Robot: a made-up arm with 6 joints.
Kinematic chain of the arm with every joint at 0, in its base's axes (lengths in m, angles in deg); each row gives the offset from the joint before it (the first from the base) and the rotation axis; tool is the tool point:
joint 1: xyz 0 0 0.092 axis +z
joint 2: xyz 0 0.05 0 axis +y
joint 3: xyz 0 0 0.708 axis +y
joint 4: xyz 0 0 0.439 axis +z
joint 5: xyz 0 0 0 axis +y
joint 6: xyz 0 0 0.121 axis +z
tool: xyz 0 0 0
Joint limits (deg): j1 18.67..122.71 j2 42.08..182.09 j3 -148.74..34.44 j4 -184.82..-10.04 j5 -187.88..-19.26 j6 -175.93..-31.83
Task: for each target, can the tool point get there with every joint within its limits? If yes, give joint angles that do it. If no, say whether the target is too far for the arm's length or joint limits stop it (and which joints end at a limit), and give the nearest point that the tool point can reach.
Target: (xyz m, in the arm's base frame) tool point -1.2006 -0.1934 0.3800
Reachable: no: joint limits stop it (at a limit: joint 1) | nearest point -0.4065 0.3166 0.3800 | short by 0.944 m
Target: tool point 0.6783 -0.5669 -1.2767
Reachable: no: too far | nearest point 0.1751 -0.3568 -1.0232 | short by 0.601 m
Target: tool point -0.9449 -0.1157 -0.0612
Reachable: no: joint limits stop it (at a limit: joint 1) | nearest point -0.3672 0.2553 -0.0612 | short by 0.687 m
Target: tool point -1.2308 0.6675 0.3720
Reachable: no: too far | nearest point -0.7578 0.8669 0.3520 | short by 0.514 m
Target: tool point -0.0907 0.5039 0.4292
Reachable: yes | joints 86.44 99.77 -132.80 -138.51 -63.66 -161.40
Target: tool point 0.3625 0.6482 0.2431
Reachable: yes | joints 51.55 105.70 -91.83 -65.03 -140.93 -128.20
